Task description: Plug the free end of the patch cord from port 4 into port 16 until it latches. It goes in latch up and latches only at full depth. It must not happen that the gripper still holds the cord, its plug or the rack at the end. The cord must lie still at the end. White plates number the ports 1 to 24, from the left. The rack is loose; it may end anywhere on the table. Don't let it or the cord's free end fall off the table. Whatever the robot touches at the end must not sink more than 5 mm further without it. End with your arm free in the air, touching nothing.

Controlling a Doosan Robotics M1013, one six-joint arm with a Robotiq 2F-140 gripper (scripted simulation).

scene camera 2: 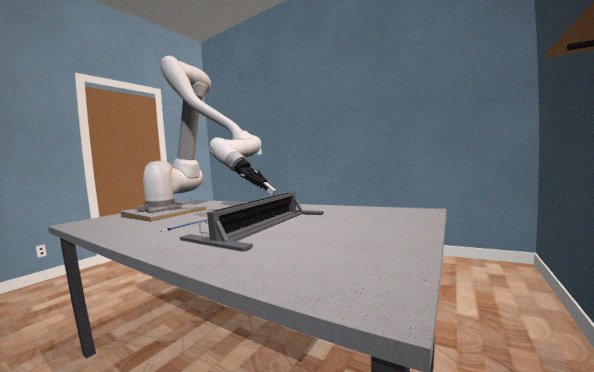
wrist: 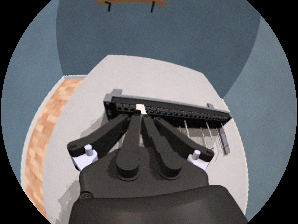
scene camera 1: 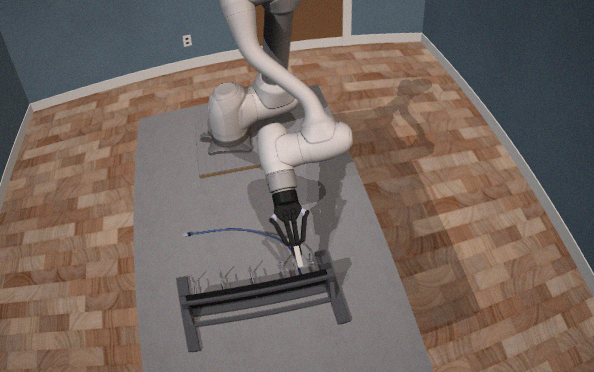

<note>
I see my gripper (scene camera 1: 300, 266).
My gripper also shows in the wrist view (wrist: 139, 110).
</note>
